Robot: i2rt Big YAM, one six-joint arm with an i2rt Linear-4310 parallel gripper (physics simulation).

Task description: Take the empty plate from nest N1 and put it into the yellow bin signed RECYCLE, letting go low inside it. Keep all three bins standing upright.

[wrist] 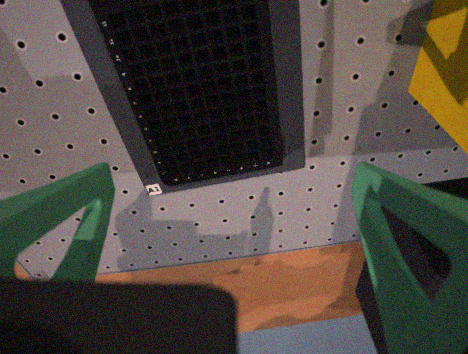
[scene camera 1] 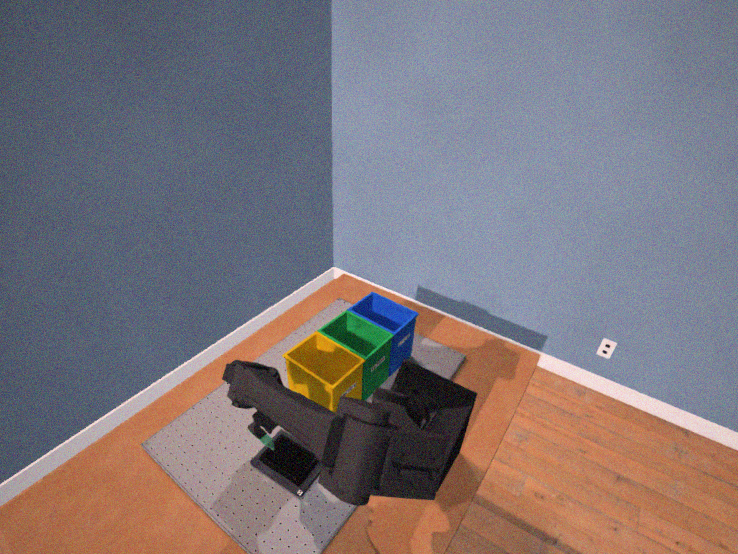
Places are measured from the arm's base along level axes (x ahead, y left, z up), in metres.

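Where they show: gripper, between the fingertips: (wrist: 233,175) (scene camera 1: 287,435); arm's base, origin of its link: (scene camera 1: 413,415).
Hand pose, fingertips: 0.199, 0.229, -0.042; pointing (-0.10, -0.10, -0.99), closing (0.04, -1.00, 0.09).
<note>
Each offset is from my fingertips to the top centre of the thing, as dx, dy, dz. Level surfaces: height alone.
The black gridded plate {-0.007, +0.010, -0.075} (scene camera 1: 290,457) (wrist: 200,90) lies flat in a dark grey nest {-0.007, +0.010, -0.086} (scene camera 1: 277,478) (wrist: 294,100), with a small white label at one corner; I cannot read a nest number. My gripper (scene camera 1: 267,441) (wrist: 233,175) is open and empty, its green fingers wide apart. It hangs above the nest; in the wrist view the fingertips stand to either side of the plate's near end. The yellow bin {+0.073, -0.186, +0.079} (scene camera 1: 292,378) (wrist: 442,95) stands upright; part of it shows at the right of the wrist view. Its sign is too blurred to read, and my arm hides its lower part in the scene view.
A green bin {+0.083, -0.318, +0.079} (scene camera 1: 376,363) and a blue bin {+0.092, -0.450, +0.079} (scene camera 1: 402,342) stand upright in a row behind the yellow one. The grey perforated board {dz -0.101} (scene camera 1: 196,441) (wrist: 40,105) lies under the nest and bins. My black arm (scene camera 1: 292,411) reaches past the yellow bin's near side.
</note>
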